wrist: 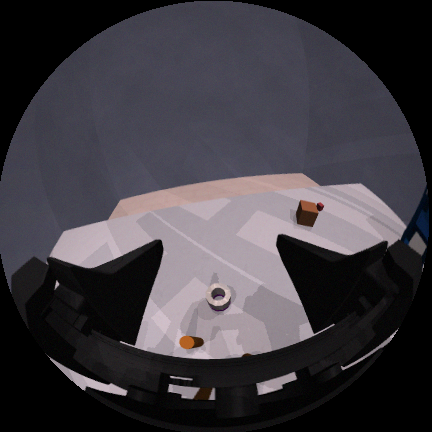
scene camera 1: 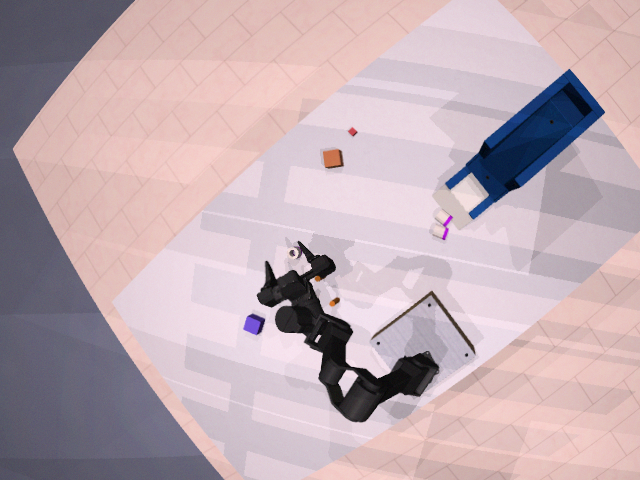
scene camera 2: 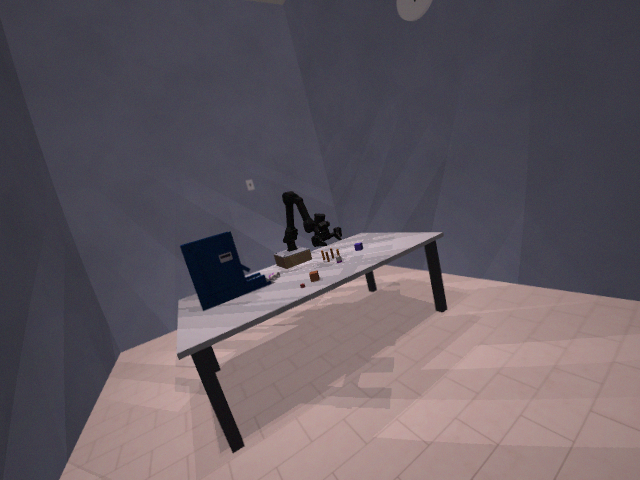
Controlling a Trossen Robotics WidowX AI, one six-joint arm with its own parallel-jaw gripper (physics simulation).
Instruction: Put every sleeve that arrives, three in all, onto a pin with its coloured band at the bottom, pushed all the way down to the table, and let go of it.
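A pale sleeve stands upright on the table beside the pins, purple band at the bottom; its hole looks empty. My gripper is open and empty above the table, its fingers spread wide around the sleeve's line in the wrist view. Orange-topped pins stand close by; the arm hides some in the overhead view. Two more sleeves, one nearer the chute and one beside it, lie on their sides, purple bands to the right.
The blue chute holds a white block near its mouth. An orange cube and small red cube lie beyond the pins. A purple cube lies left of the arm overhead.
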